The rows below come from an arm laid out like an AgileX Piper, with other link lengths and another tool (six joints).
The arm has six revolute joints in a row. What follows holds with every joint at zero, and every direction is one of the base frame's.
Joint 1 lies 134.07 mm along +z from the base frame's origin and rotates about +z.
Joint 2 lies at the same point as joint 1 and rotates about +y.
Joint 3 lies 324.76 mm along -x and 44.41 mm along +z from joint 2 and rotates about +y.
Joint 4 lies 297.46 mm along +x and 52.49 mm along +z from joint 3 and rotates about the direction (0.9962, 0, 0.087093).
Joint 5 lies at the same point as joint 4 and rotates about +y.
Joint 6 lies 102.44 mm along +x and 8.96 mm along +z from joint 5 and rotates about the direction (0.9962, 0, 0.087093).
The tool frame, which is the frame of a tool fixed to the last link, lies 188.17 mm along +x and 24 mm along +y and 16.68 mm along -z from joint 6; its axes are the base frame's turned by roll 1.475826, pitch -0.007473 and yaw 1.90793 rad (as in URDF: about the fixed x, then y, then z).
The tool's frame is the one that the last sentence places.
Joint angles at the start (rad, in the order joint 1, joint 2, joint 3, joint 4, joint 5, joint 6):
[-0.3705, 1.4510, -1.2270, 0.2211, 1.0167, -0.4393]
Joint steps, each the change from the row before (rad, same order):
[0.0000, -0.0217, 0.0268, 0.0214, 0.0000, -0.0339]
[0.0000, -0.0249, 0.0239, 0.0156, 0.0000, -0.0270]
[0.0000, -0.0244, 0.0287, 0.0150, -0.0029, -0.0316]
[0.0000, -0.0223, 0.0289, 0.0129, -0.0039, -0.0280]
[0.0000, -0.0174, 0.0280, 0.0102, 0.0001, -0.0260]
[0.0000, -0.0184, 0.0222, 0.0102, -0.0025, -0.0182]
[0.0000, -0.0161, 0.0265, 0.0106, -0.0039, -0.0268]
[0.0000, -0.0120, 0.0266, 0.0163, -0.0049, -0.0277]
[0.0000, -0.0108, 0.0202, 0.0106, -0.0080, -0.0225]
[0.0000, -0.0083, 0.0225, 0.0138, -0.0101, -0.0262]
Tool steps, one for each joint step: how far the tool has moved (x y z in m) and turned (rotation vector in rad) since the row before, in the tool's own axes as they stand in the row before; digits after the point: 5 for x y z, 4 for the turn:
[0.00705, -0.00659, 0.00038, 0.0047, 0.0181, -0.0213]
[0.00646, -0.00533, -0.00144, -0.0001, 0.0117, -0.0201]
[0.00579, -0.00672, -0.00004, 0.0032, 0.0114, -0.0229]
[0.00505, -0.00693, 0.00075, 0.0039, 0.0099, -0.0194]
[0.00448, -0.00847, 0.00201, 0.0109, 0.0113, -0.0153]
[0.00436, -0.00507, 0.00057, 0.0008, 0.0074, -0.0122]
[0.00379, -0.00691, 0.00228, 0.0071, 0.0093, -0.0171]
[0.00431, -0.00636, 0.00392, 0.0058, 0.0143, -0.0138]
[0.00234, -0.00386, 0.00237, 0.0013, 0.0063, -0.0145]
[0.00230, -0.00423, 0.00375, 0.0021, 0.0090, -0.0146]

